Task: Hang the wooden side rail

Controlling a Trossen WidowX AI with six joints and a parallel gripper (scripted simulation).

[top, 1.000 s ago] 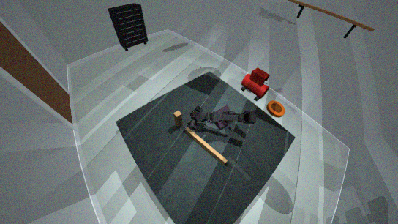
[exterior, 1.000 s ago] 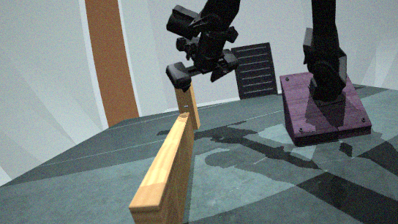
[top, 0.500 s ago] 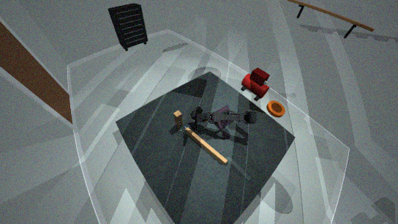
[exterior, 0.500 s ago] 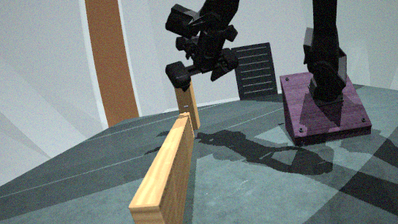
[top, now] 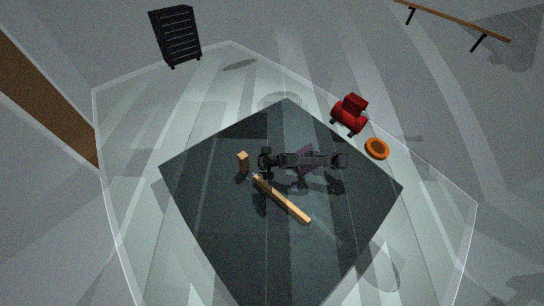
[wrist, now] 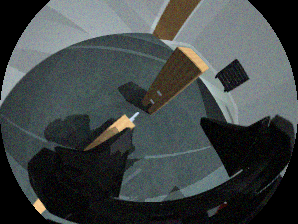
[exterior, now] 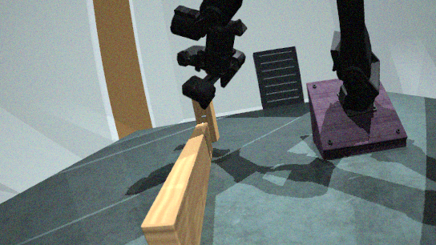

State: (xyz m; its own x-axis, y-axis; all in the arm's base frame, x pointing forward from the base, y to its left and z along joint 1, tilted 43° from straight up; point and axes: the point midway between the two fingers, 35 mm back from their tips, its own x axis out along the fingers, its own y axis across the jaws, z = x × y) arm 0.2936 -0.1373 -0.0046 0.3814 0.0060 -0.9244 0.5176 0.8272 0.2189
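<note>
The headboard post is 5 cm ahead of my gripper tip, 8 cm to the right of it and 4 cm below it.
</note>
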